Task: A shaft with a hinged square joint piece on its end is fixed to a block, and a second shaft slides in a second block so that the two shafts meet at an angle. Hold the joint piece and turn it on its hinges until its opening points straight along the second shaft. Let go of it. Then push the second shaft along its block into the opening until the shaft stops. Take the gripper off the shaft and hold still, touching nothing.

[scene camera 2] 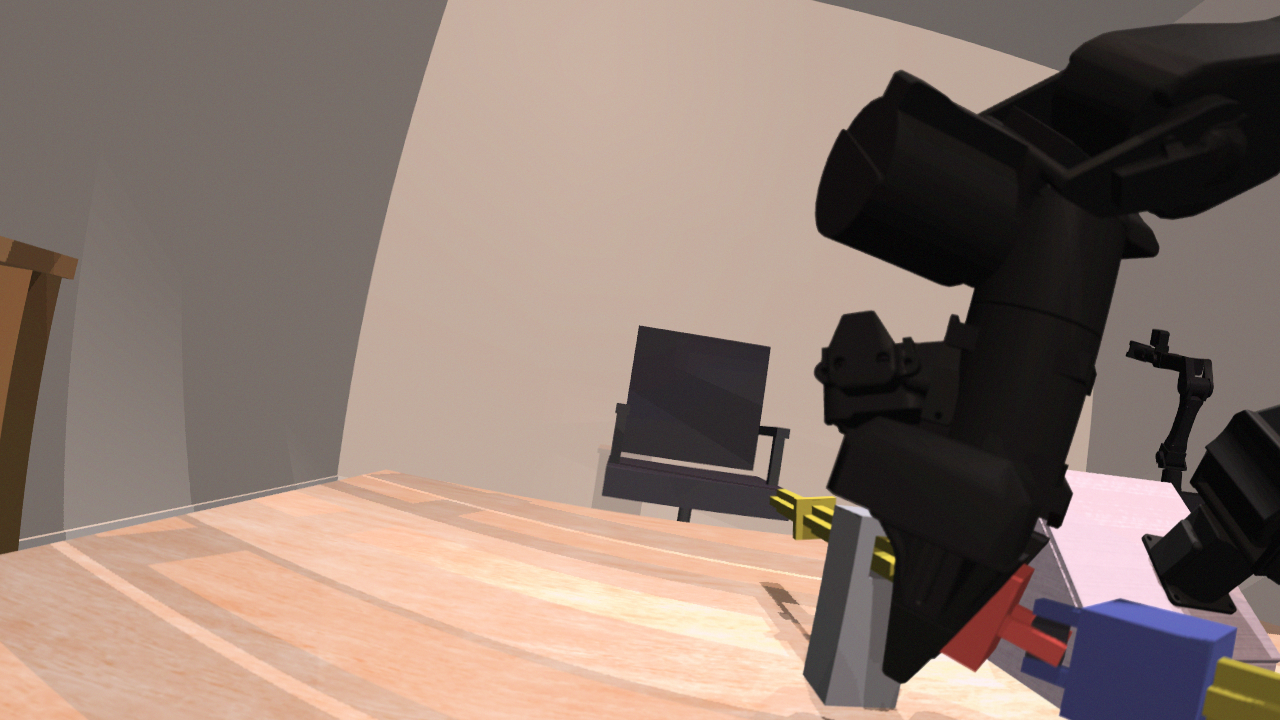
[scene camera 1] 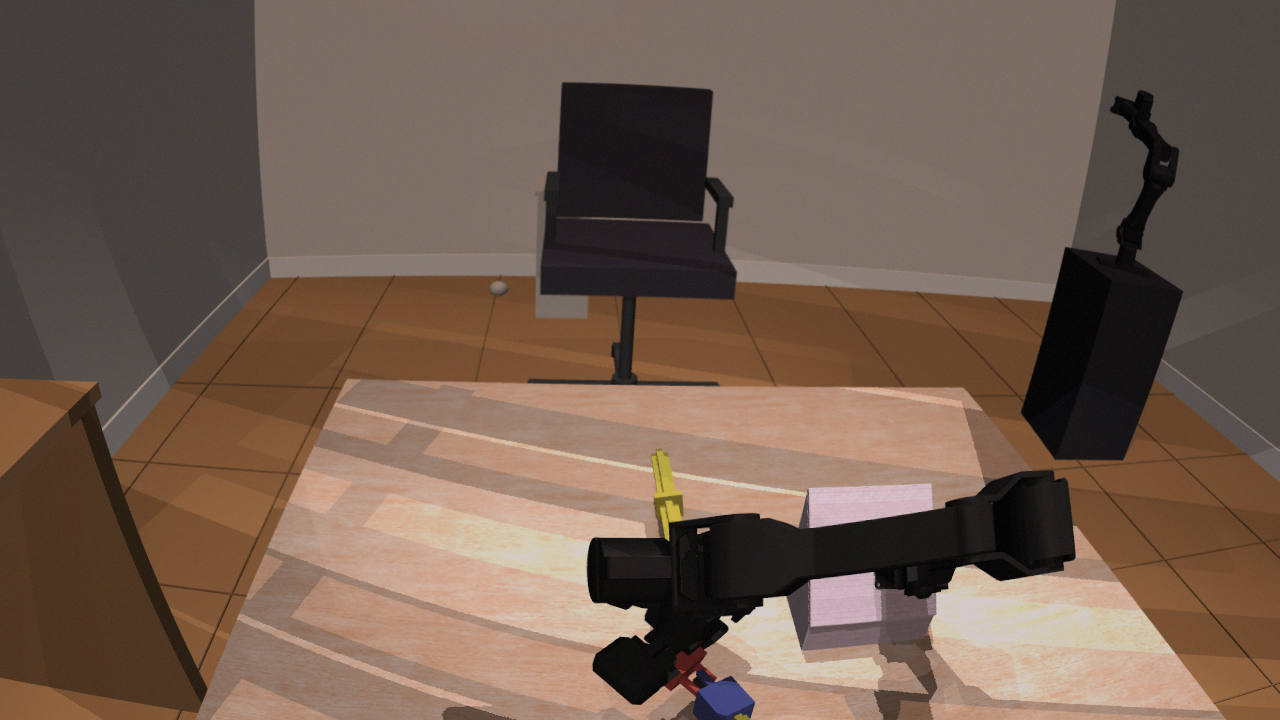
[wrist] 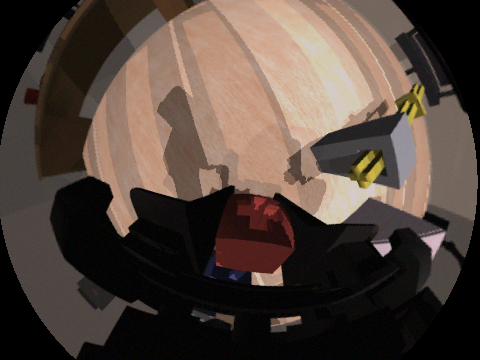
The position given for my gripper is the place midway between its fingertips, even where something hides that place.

Note:
I see my gripper (scene camera 2: 910, 666) and a red square joint piece (scene camera 2: 1002, 616).
My gripper shows as well in scene camera 1 (scene camera 1: 658, 673) and in the wrist view (wrist: 254, 193).

